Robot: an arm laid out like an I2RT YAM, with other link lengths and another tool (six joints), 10 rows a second.
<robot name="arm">
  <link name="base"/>
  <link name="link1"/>
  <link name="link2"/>
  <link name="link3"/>
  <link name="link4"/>
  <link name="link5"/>
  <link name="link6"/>
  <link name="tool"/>
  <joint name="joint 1" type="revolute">
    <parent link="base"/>
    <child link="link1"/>
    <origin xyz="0 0 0.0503" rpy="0 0 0"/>
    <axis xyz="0 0 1"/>
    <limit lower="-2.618" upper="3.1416"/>
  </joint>
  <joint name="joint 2" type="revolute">
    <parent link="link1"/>
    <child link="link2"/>
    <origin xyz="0.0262 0.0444 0.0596" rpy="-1.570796 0 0"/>
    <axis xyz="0 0 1"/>
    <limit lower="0" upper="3.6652"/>
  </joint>
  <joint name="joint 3" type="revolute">
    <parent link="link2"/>
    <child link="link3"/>
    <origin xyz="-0.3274 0 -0.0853" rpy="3.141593 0 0"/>
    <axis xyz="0 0 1"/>
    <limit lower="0" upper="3.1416"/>
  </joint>
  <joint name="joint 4" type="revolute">
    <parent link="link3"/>
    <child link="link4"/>
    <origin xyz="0.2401 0.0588 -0.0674" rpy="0 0 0"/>
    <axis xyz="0 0 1"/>
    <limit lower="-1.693" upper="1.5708"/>
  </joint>
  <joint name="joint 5" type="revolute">
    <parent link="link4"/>
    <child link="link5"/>
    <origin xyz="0.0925 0.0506 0.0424" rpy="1.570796 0 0"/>
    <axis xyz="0 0 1"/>
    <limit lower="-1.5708" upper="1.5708"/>
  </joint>
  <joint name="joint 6" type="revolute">
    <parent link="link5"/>
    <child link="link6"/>
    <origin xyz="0.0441 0 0.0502" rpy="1.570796 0 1.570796"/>
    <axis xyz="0 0 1"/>
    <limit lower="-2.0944" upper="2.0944"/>
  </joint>
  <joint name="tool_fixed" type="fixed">
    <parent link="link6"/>
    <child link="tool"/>
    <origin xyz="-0.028 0.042 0.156" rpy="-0.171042 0 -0.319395"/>
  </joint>
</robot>
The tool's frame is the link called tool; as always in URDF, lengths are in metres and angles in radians.
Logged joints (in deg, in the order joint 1, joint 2, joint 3, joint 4, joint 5, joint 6), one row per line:
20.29, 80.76, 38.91, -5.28, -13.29, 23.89
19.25, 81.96, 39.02, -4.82, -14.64, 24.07
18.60, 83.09, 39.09, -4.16, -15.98, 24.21
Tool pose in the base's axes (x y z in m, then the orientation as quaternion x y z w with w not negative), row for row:
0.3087, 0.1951, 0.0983, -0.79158, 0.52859, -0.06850, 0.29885
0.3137, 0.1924, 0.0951, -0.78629, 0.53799, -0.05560, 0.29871
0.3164, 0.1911, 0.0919, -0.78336, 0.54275, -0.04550, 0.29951
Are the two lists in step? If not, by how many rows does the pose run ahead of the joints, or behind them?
The pose runs 1 row behind the joints: the pose in row i belongs to the joints in row i - 1.
